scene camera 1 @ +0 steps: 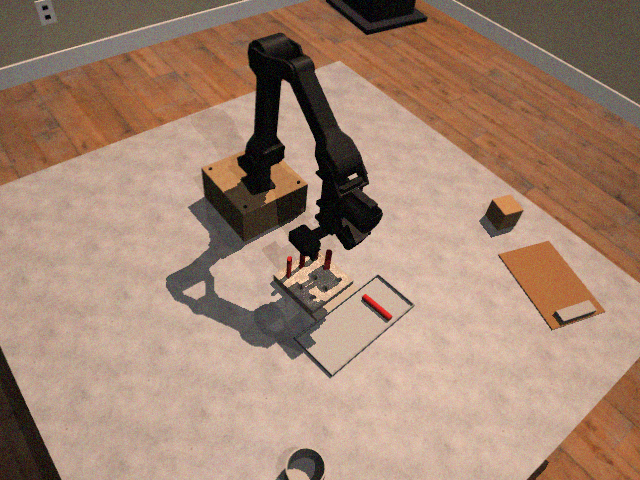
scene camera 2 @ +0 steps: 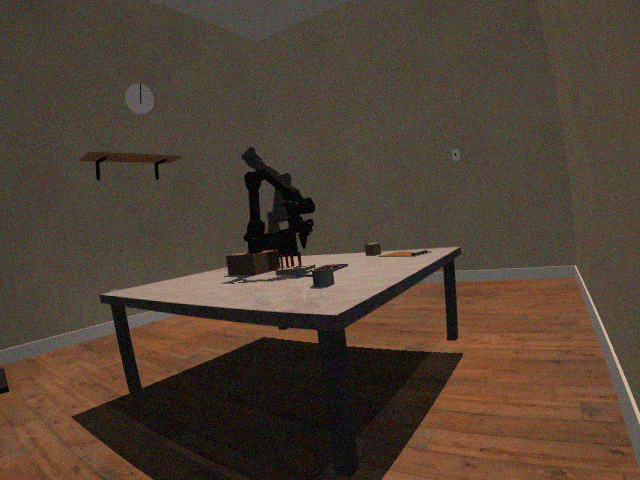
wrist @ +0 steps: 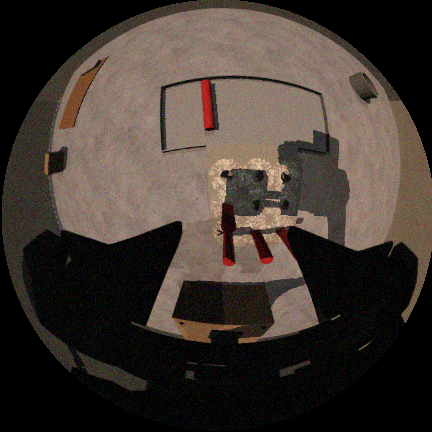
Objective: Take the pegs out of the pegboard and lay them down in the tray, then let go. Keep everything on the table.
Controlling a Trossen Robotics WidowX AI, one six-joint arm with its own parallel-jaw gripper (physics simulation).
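Where they show: gripper, between the fingertips: [scene camera 1: 328, 250] [scene camera 2: 298, 249] [wrist: 236, 229]; arm's base, origin of its link: [scene camera 1: 258, 183] [scene camera 2: 255, 252] [wrist: 224, 334].
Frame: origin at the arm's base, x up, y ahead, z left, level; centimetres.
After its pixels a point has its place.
Observation:
The pegboard [scene camera 1: 341, 279] @[y 29.5, x -7.9, z 6.4 cm] [wrist: 216, 195] @[y 26.6, x -7.5, z 6.4 cm] lies beside the tray [scene camera 1: 338, 338] @[y 41.5, x -9.6, z -1.8 cm] [wrist: 270, 110] @[y 40.3, x -9.5, z 0.9 cm]. Four red pegs stand in it: a back-row peg [scene camera 1: 288, 267] [wrist: 228, 250], a second back-row peg [wrist: 262, 247] @[y 22.6, x -3.1, z 0.0 cm], a third [wrist: 286, 241] @[y 23.2, x -4.1, z -3.5 cm] partly behind a finger, and a middle-row peg [scene camera 1: 327, 259] @[y 25.6, x -3.7, z 4.5 cm] [wrist: 228, 217] @[y 25.7, x -2.7, z 4.8 cm]. Several other holes are empty. One red peg [scene camera 1: 377, 307] @[y 39.6, x -8.3, z 9.6 cm] [wrist: 208, 105] @[y 38.5, x -8.2, z 9.4 cm] lies flat in the tray, near one short side. My gripper [scene camera 1: 333, 252] @[y 25.9, x -0.1, z 4.2 cm] [wrist: 236, 229] @[y 25.9, x -0.1, z 4.2 cm] is open and empty, above the standing pegs. Its finger covers part of the peg group in scene camera 1.
The wooden base block [scene camera 1: 258, 206] @[y 6.9, x -0.2, z -3.4 cm] [wrist: 222, 302] @[y 6.6, x -4.9, z 1.8 cm] stands behind the pegboard. A grey cup [scene camera 1: 306, 465] @[y 61.2, x -9.1, z -21.3 cm] [scene camera 2: 323, 277] @[y 64.9, x -6.7, z -25.1 cm] [wrist: 363, 86] stands beyond the tray. A wooden cube [scene camera 1: 504, 212] @[y 33.5, x -3.8, z 53.2 cm] [scene camera 2: 372, 249] @[y 33.7, x -6.6, z 52.7 cm] and an orange-brown panel [scene camera 1: 547, 281] @[y 52.9, x -9.5, z 52.0 cm] with a pale bar [scene camera 1: 574, 311] @[y 62.7, x -8.3, z 50.1 cm] are off to one side.

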